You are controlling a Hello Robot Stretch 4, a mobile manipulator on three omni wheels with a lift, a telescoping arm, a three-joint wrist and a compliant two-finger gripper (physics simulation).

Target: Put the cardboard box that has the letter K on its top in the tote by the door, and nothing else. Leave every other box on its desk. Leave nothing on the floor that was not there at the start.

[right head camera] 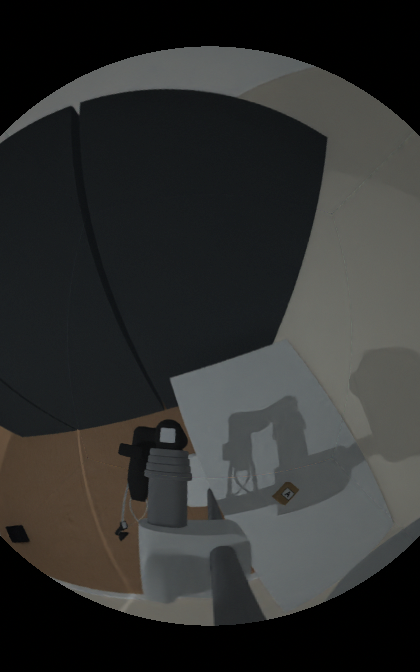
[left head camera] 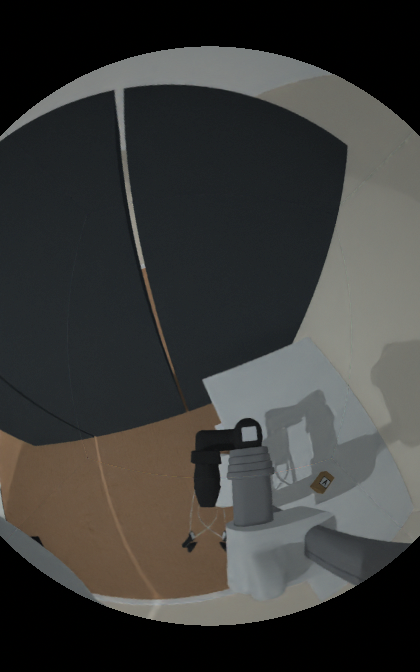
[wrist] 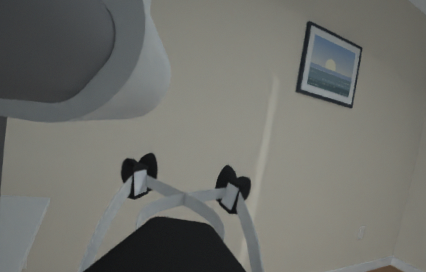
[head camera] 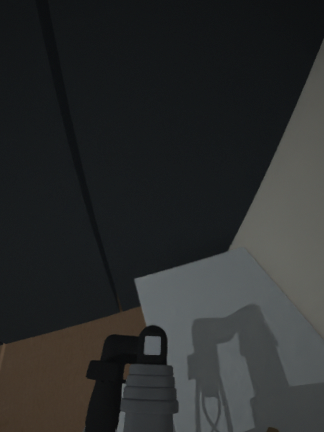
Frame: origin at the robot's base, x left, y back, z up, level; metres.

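Seen in the pictures: gripper, between the fingertips: (wrist: 187,174).
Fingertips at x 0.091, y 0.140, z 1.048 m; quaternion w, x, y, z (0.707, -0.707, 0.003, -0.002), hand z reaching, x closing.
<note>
A point is followed by its place in that frame.
A small cardboard box (left head camera: 322,482) (right head camera: 286,493) with the letter A on its top lies on the white desk (head camera: 180,287) {x -0.137, y -0.509, z 0.693 m} (left head camera: 265,367) (right head camera: 225,382); a brown corner of it shows at the bottom edge of the head view. No box with the letter K shows in these views. A small black shape (right head camera: 17,533) on the floor at the far left may be the tote; I cannot tell. My gripper (left head camera: 207,542) (wrist: 187,174) {x 0.091, y 0.140, z 1.048 m} is open and empty, with its fingertips apart, over the brown floor beside the desk. In the right head view one fingertip is hidden behind the arm.
Tall dark panels (head camera: 165,150) {x -0.009, y -0.714, z 1.329 m} (left head camera: 225,225) (right head camera: 200,225) stand beyond the desk, with a narrow gap between two of them. A beige wall (left head camera: 380,280) (right head camera: 360,280) (wrist: 210,110) {x 0.172, y 1.212, z 1.152 m} runs along the desk's right side. A framed picture (wrist: 330,67) {x 0.923, y 1.473, z 1.583 m} hangs on the wall in the wrist view.
</note>
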